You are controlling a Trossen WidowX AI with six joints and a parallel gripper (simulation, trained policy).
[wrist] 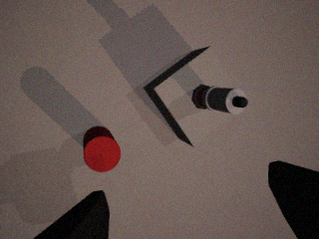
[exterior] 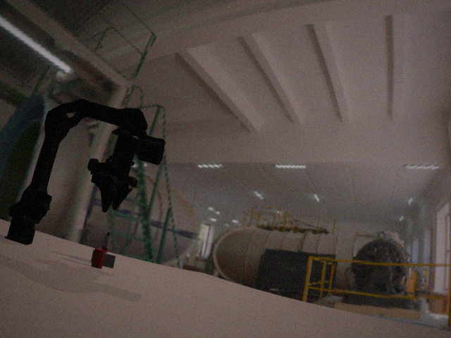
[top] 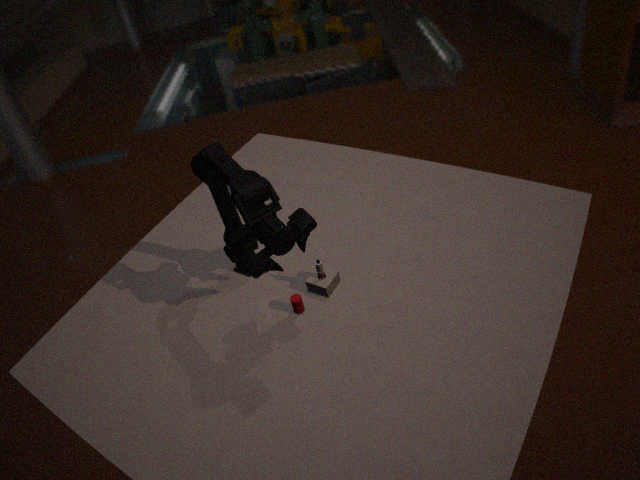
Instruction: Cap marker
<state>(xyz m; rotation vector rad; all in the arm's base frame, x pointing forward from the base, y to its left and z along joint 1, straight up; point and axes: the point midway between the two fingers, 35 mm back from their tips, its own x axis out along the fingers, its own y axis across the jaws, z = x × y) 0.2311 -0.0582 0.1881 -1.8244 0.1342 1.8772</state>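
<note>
Right now my gripper tip is 3 cm to the left of the red cap and 13 cm above it. The rest, counted from my gripper tip: pale holder block 2 cm ahead, 7 cm to the left, 14 cm below.
</note>
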